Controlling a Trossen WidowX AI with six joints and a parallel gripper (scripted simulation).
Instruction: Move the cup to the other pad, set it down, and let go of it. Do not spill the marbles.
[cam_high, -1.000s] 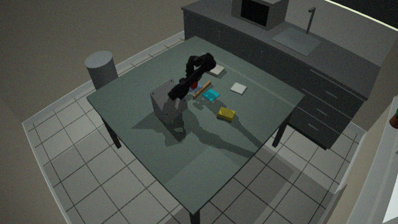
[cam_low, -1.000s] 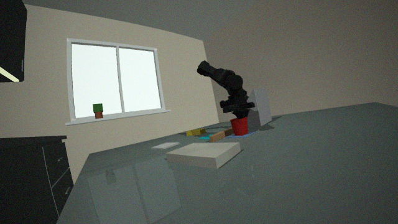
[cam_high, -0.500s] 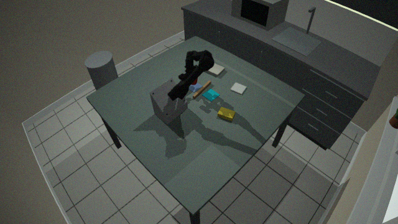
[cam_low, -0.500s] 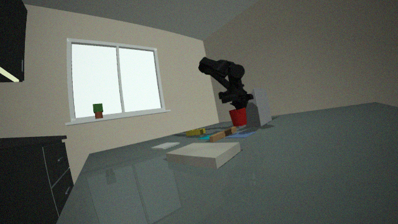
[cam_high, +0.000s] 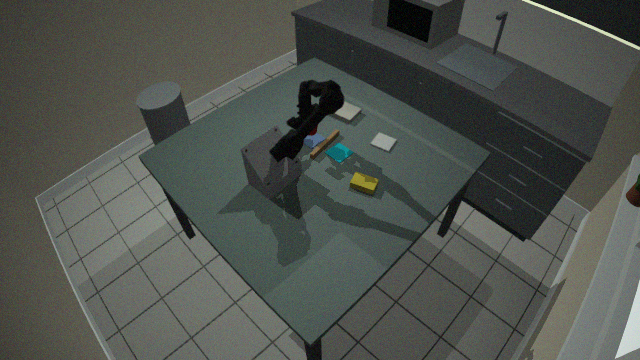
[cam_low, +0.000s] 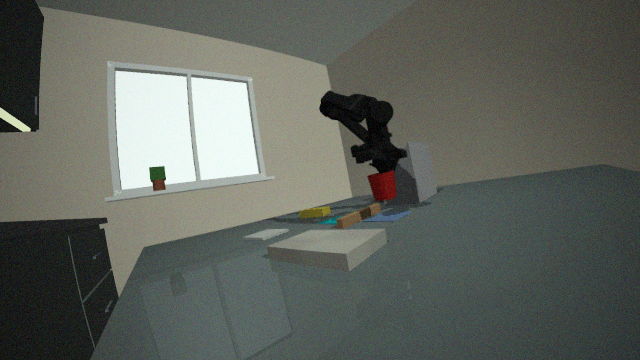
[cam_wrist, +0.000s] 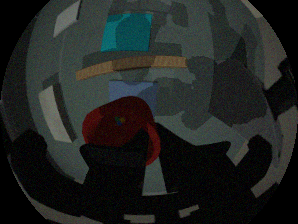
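My gripper tip is now 17 cm to the left of the cyan pad, 9 cm above it and 4 cm short of it. Also, from my gripper tip: blue pad 9 cm below, 3 cm ahead; then red cup 3 cm ahead; then wooden bar 9 cm to the right, 8 cm below, 4 cm ahead.
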